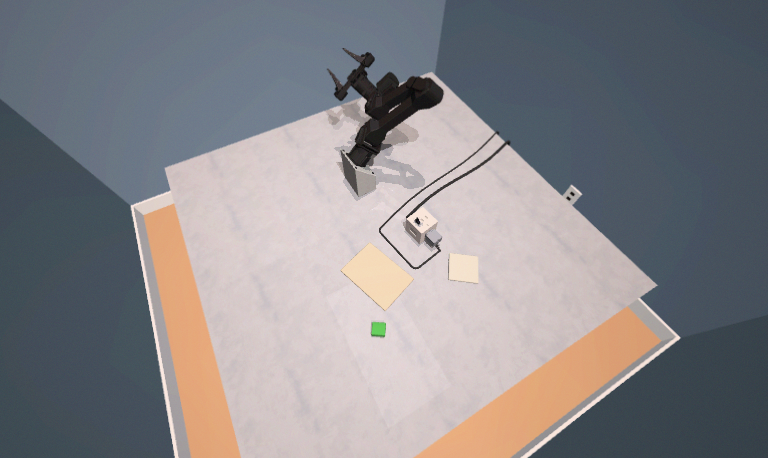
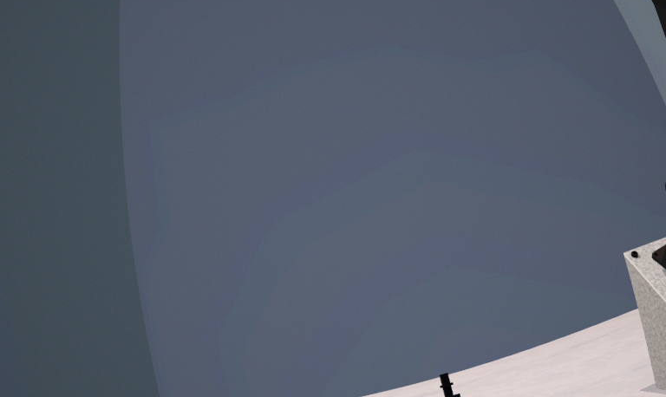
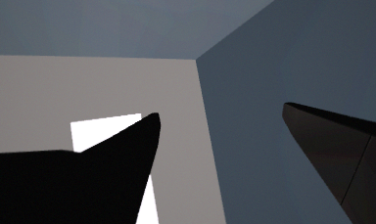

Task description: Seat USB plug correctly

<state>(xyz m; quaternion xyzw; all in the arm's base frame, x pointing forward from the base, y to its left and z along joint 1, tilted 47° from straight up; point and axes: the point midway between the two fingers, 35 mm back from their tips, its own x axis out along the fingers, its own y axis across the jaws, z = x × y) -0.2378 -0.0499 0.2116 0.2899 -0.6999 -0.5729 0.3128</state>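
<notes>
My gripper tip is now 550 mm short of the USB plug, 270 mm above it and 80 mm to the left of it. Also, from my gripper tip: tan sheet 590 mm ahead, 360 mm below, 280 mm to the right; then green block 730 mm ahead, 380 mm to the right, 350 mm below.
</notes>
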